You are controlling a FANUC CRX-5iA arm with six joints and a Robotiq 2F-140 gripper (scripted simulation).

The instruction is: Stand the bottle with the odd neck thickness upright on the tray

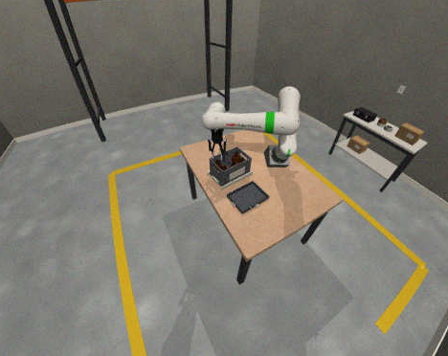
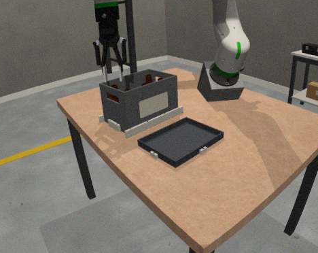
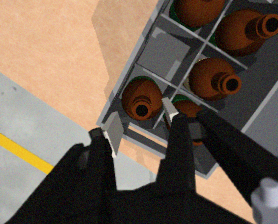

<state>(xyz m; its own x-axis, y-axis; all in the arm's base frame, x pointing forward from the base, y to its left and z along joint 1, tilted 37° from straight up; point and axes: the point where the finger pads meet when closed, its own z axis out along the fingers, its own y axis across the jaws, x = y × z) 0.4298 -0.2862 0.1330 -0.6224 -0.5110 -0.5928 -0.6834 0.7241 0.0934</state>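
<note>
Now: the dark grey crate 13 cm below my hand, 9 cm behind it and 4 cm to the left of it. The rest, counted from my hand: dark tray: 31 cm to the left, 20 cm below, 7 cm behind; bottle: 18 cm behind, 13 cm below, 1 cm to the right.
</note>
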